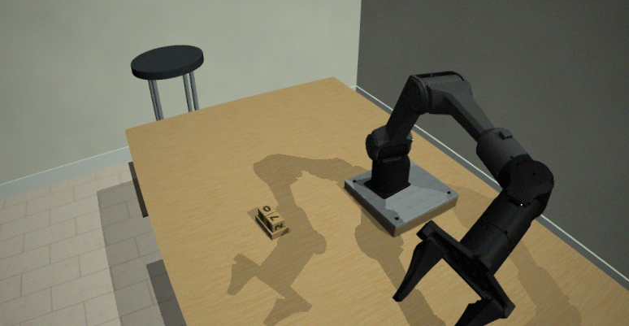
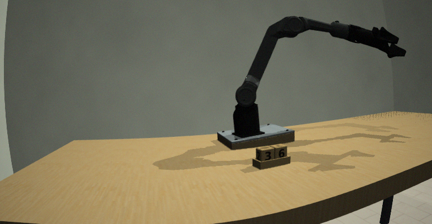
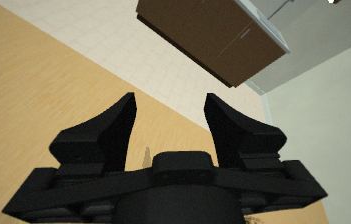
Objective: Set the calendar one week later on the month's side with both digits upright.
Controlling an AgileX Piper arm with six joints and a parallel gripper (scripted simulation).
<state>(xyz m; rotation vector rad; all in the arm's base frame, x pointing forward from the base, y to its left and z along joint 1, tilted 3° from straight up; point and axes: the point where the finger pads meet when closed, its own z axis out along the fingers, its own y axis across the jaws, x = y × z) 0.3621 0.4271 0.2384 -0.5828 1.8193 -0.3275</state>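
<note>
Now: hand 70 mm past the small wooden tray, 480 mm to the left of it and 280 mm above it.
</note>
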